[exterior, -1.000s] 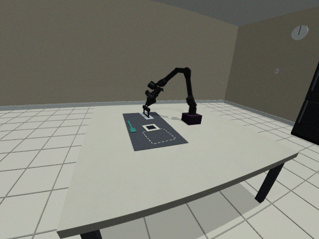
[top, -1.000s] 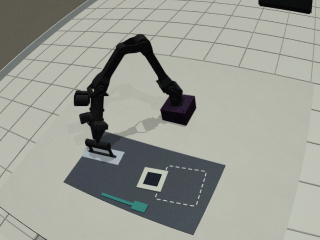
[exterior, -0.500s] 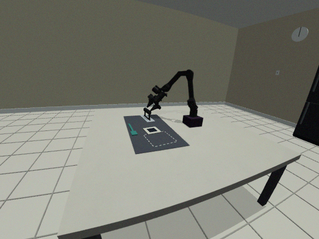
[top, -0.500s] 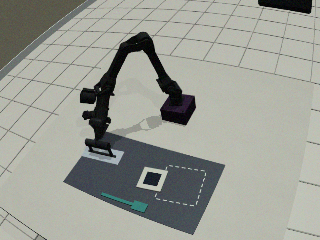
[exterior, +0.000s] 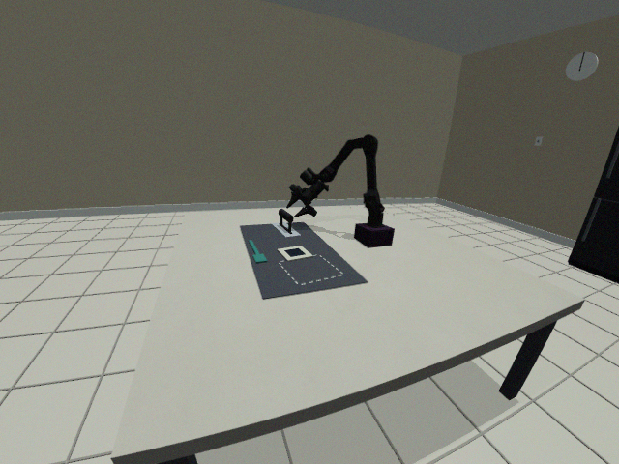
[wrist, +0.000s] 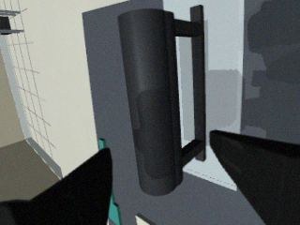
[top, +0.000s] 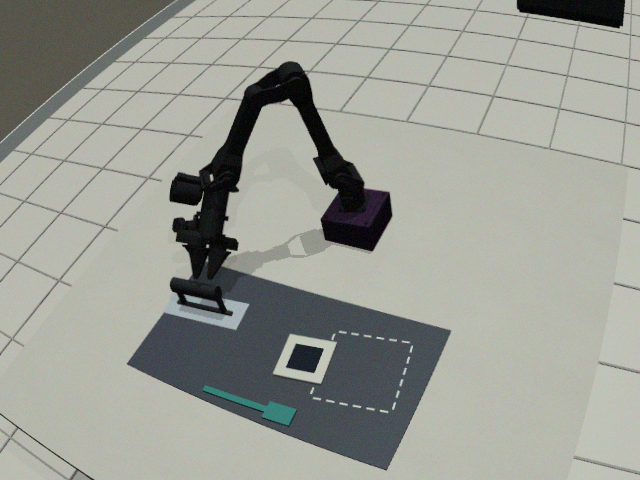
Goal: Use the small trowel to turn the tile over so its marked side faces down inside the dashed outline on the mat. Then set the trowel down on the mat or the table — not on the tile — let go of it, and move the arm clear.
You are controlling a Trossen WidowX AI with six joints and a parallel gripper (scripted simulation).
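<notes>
Now: gripper tip 20 cm to the right of the dark mat, 11 cm above it and 10 cm short of it. Also, from my gripper tip: tile (26 cm to the left, 11 cm ahead, 8 cm below); teal trowel (24 cm ahead, 19 cm to the left, 8 cm below).
</notes>
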